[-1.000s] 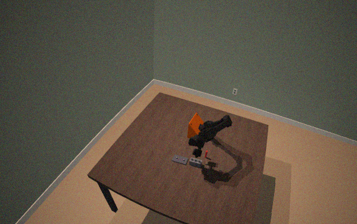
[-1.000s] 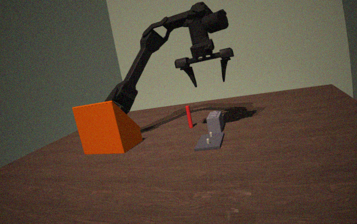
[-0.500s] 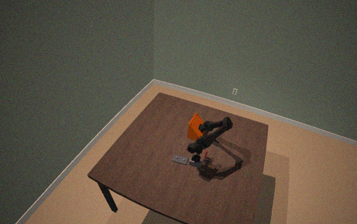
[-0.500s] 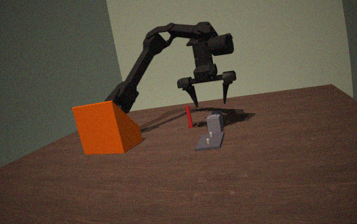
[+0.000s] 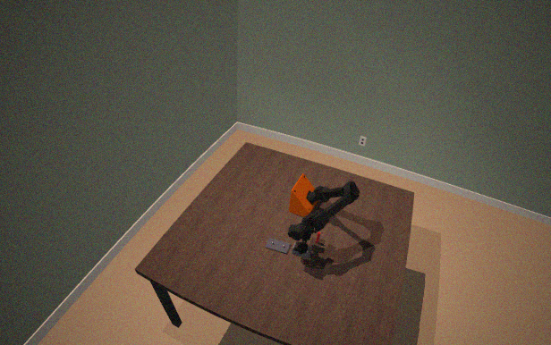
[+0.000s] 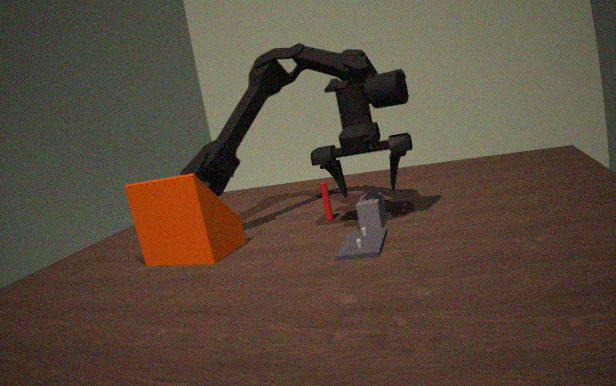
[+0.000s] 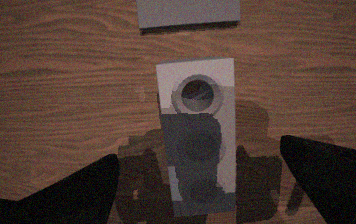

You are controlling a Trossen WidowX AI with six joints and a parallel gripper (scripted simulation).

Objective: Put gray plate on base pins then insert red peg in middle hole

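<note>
My gripper tip is 2 cm above the gray plate. From my gripper tip the other things lie so: red peg: 11 cm behind, 5 cm to the left, 2 cm below.
</note>
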